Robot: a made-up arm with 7 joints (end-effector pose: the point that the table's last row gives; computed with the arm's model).
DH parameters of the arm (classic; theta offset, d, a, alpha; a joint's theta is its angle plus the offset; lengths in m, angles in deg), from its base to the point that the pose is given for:
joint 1: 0 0.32 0 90
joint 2: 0 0.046 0 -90
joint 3: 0 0.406 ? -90
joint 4: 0 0.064 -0.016 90
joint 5: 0 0.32 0 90
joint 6: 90 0.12 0.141 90
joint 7: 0 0.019 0 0
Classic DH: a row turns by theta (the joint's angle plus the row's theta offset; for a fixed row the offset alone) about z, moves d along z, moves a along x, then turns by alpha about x.
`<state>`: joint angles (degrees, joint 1 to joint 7).
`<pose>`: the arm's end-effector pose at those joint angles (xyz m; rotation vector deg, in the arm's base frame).
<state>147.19 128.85 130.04 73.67 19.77 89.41 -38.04</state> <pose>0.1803 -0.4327 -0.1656 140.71 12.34 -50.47</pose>
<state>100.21 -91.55 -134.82 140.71 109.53 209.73 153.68</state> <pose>0.1767 0.2440 0.2667 49.97 -67.57 -63.57</pose>
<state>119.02 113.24 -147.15 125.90 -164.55 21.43 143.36</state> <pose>0.3938 0.1704 0.0383 -158.90 67.86 -22.97</pose>
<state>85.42 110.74 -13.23 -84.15 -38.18 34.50 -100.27</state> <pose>-0.0726 -0.1390 -0.1789 -65.76 150.60 -51.89</pose>
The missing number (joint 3, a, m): 0.03
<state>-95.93 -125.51 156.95 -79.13 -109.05 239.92 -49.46</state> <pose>-0.1438 -0.0954 -0.0199 36.21 1.71 -34.08</pose>
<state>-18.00 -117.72 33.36 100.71 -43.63 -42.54 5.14</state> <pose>0.1430 0.0718 -0.2137 46.75 75.24 -153.85</pose>
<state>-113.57 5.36 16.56 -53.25 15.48 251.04 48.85</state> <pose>-0.0236 0.1693 0.9796 59.72 -135.77 41.80</pose>
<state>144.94 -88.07 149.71 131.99 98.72 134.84 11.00</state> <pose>-0.1529 0.0557 0.4172 58.82 82.36 -85.67</pose>
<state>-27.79 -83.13 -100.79 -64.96 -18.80 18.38 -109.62</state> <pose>0.6428 0.0846 0.3451 -4.00 67.92 -59.30</pose>
